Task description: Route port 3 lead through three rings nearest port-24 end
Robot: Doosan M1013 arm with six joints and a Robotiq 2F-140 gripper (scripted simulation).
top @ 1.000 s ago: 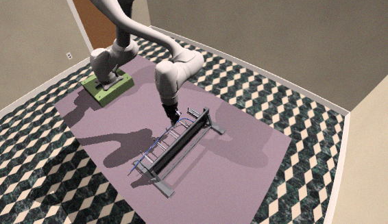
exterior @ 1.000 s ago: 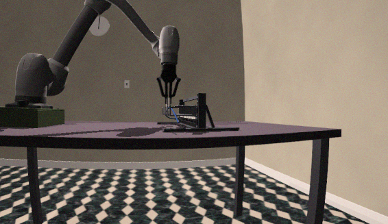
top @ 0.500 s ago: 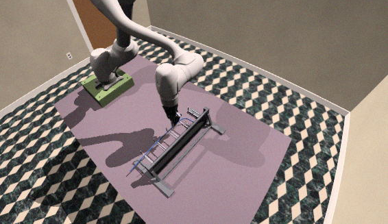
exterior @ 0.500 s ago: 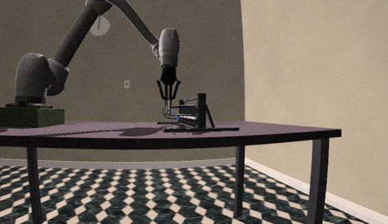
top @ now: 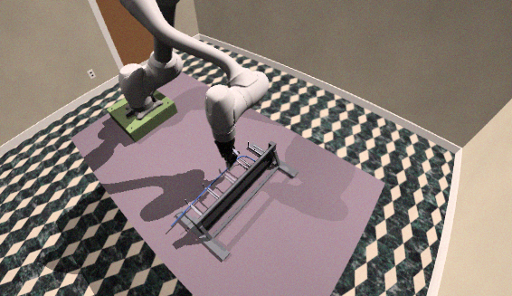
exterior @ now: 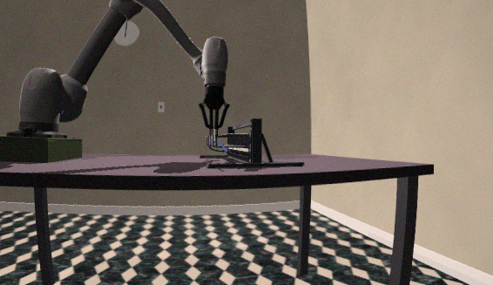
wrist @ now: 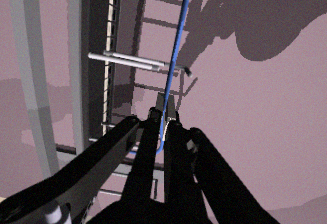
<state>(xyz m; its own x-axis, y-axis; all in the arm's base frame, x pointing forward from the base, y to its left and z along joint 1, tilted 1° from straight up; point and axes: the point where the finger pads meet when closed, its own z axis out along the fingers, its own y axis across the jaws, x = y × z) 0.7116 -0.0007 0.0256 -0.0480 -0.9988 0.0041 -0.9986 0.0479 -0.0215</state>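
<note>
Now: hand 100 mm short of the rack, 50 mm to the left of it and 20 mm above it.
</note>
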